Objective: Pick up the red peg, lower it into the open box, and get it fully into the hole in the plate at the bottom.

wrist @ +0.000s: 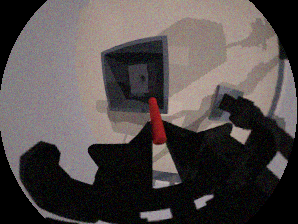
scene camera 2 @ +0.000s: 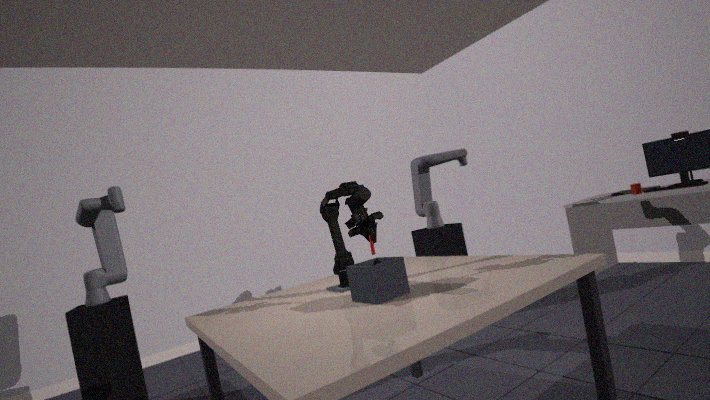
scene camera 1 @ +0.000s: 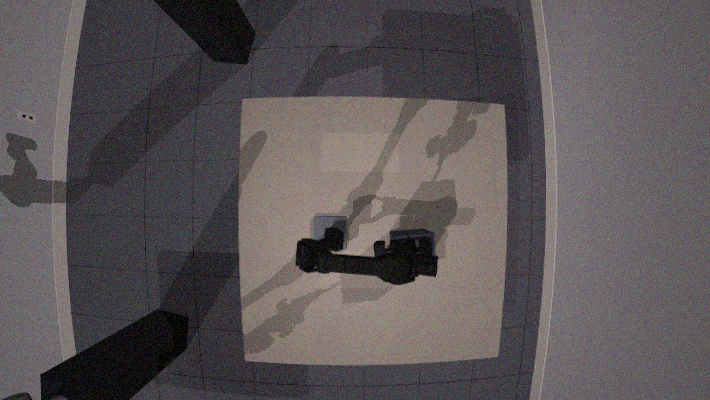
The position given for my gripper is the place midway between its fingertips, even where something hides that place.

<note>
I see my gripper (scene camera 2: pixel 374 243).
My gripper shows as well in the wrist view (wrist: pixel 155 123).
</note>
